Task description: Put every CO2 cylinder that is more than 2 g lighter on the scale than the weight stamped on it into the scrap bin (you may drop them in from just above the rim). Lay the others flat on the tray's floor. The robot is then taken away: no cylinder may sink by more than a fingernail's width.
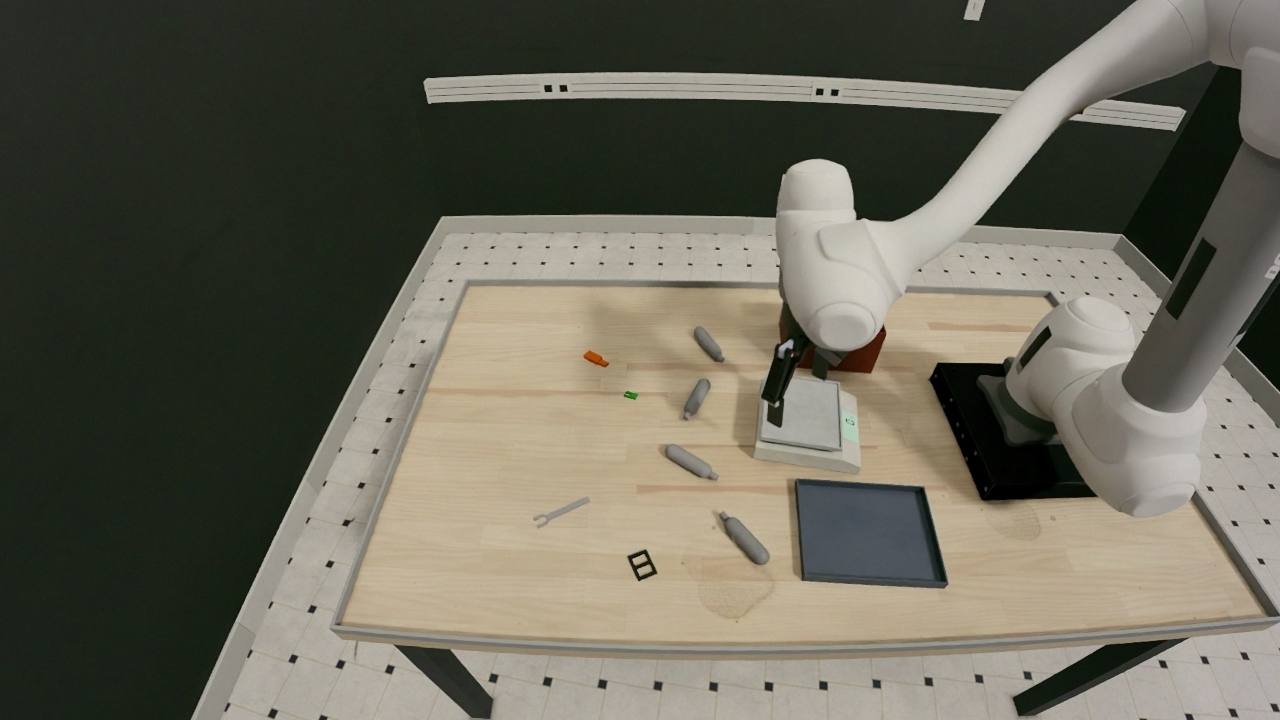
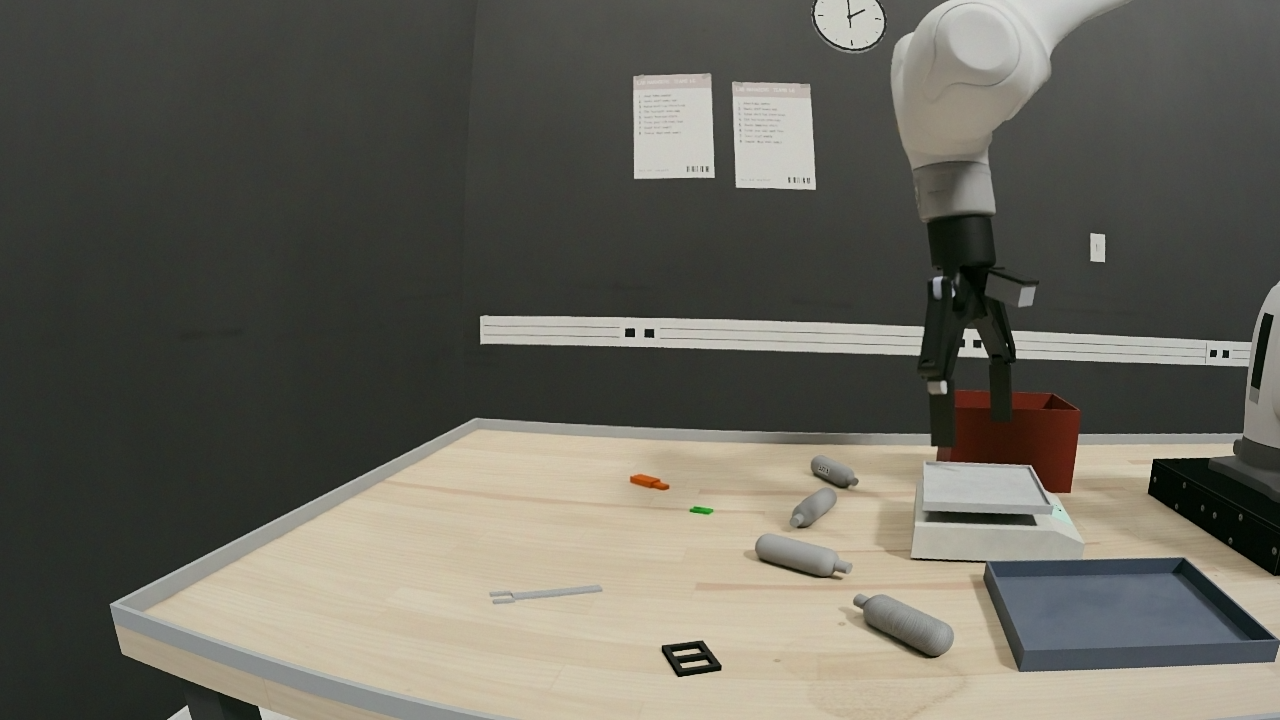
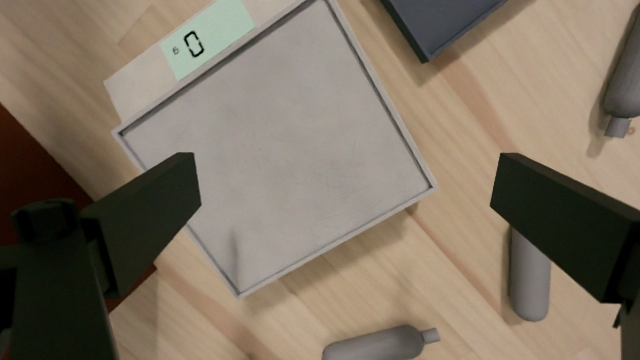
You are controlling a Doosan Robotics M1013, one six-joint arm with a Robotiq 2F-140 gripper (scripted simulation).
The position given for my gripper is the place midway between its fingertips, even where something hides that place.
Observation:
In view: my gripper (image 2: 975, 431), a red scrap bin (image 2: 1046, 439), a dark grey tray (image 2: 1075, 603), a grey wrench (image 2: 592, 588) and a white scale (image 2: 987, 534).
The red scrap bin also shows in image 1 (image 1: 862, 360). The dark grey tray is seen too in image 1 (image 1: 851, 529). The white scale is seen too in image 1 (image 1: 814, 419) and in image 3 (image 3: 298, 146). Image 3 misses the grey wrench: it is out of frame.

